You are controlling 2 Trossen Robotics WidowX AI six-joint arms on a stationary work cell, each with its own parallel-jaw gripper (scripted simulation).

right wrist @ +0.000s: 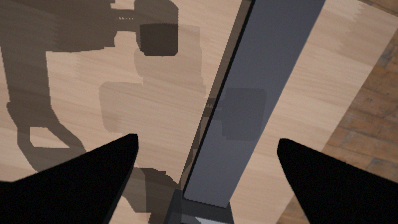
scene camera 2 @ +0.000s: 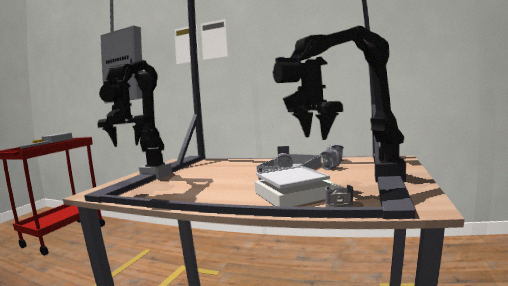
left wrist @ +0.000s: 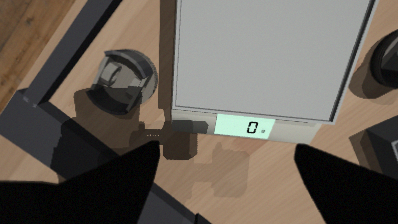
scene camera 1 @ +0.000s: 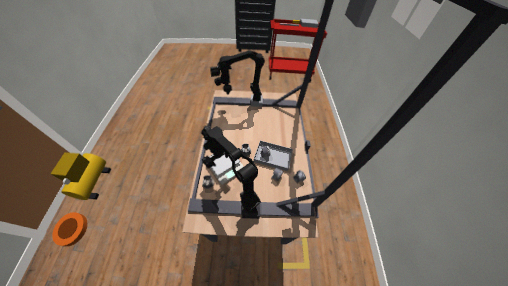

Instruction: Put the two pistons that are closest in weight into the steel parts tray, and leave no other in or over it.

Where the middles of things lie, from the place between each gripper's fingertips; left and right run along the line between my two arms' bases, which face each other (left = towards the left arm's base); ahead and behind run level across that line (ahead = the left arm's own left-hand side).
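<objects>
From my left hand I find the scale plate [scene camera 2: 286,177] 70 mm to the right, 10 mm ahead and 150 mm below, and the white scale [scene camera 2: 296,195] 60 mm to the right and 160 mm below. The steel parts tray [scene camera 1: 280,157] is 160 mm to the right of that left hand, 320 mm behind it and 190 mm below it.
My right hand is 40 mm past the scale plate, 560 mm to the right of it and 140 mm above it. Counted from this right hand, the white scale is 50 mm behind, 570 mm to the left and 160 mm below, whereas the steel parts tray is 370 mm behind, 480 mm to the left and 190 mm below.
</objects>
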